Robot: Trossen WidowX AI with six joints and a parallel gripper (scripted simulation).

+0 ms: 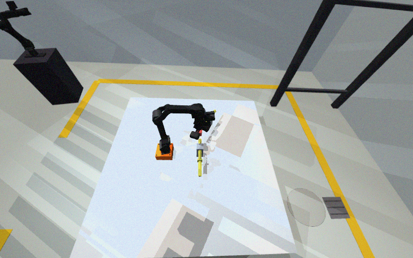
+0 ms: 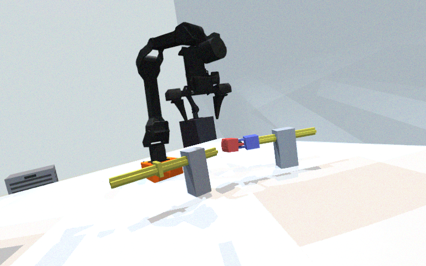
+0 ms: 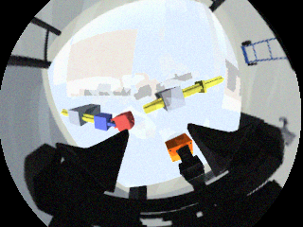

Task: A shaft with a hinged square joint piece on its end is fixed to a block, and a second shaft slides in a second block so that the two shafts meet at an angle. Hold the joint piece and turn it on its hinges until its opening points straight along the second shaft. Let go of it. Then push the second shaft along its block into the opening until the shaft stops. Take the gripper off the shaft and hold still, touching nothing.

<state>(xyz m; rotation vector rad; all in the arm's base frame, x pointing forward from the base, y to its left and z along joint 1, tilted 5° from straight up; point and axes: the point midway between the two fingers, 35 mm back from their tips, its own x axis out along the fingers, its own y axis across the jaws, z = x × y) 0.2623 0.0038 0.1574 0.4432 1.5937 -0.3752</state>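
My gripper tip is 90 mm above the red square joint piece, 80 mm to the right of it and 30 mm short of it.
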